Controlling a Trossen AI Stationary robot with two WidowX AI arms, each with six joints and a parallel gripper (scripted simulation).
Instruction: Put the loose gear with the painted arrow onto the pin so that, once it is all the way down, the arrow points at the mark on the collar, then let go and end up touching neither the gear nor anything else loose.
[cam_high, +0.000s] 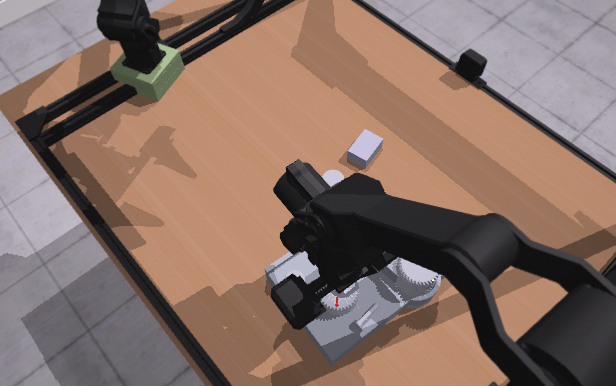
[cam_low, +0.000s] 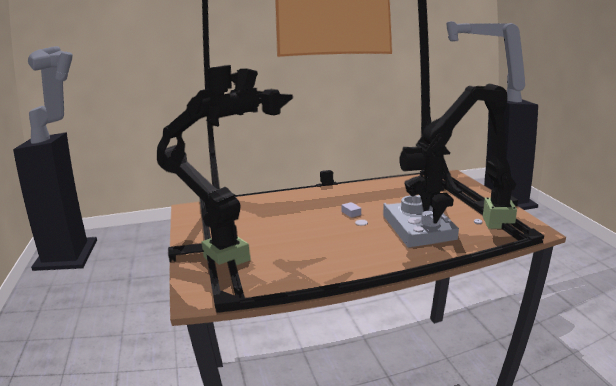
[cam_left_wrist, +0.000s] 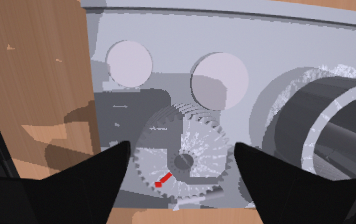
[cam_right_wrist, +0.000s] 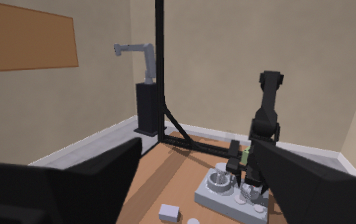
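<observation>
Now: left hand 120 mm past the collar, 10 mm to the left of it and 30 mm above it. From my left hand the other things lie so: pin 120 mm behind, 10 mm to the right, 40 mm below; then lavender block 220 mm behind, 190 mm to the right, 70 mm below.
</observation>
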